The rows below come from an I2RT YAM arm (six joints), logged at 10 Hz.
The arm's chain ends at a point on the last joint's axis. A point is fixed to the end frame.
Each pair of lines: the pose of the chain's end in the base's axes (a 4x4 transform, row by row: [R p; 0 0 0 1], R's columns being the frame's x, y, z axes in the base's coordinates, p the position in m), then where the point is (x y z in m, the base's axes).
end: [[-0.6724, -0.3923, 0.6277, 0.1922], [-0.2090, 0.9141, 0.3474, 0.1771], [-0.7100, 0.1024, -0.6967, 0.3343], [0, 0, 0, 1]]
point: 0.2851 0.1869 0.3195
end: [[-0.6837, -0.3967, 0.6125, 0.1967], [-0.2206, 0.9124, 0.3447, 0.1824], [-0.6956, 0.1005, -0.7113, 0.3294], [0, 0, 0, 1]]
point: 0.2892 0.1927 0.3128
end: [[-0.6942, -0.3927, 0.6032, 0.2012], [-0.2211, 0.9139, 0.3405, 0.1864], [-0.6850, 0.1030, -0.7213, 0.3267], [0, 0, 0, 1]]
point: 0.2935 0.1964 0.3088
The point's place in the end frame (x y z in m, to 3 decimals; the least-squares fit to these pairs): -0.054 -0.029 0.072
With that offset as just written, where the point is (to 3 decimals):
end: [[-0.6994, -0.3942, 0.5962, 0.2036], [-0.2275, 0.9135, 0.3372, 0.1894], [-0.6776, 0.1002, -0.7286, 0.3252], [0, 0, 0, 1]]
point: 0.296 0.199 0.306
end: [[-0.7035, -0.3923, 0.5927, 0.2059], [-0.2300, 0.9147, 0.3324, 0.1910], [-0.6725, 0.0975, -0.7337, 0.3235], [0, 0, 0, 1]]
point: 0.298 0.201 0.304
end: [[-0.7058, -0.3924, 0.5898, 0.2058], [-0.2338, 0.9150, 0.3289, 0.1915], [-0.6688, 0.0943, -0.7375, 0.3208], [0, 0, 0, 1]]
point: 0.298 0.201 0.301
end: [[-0.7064, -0.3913, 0.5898, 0.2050], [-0.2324, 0.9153, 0.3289, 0.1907], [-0.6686, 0.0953, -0.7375, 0.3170], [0, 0, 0, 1]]
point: 0.297 0.200 0.297
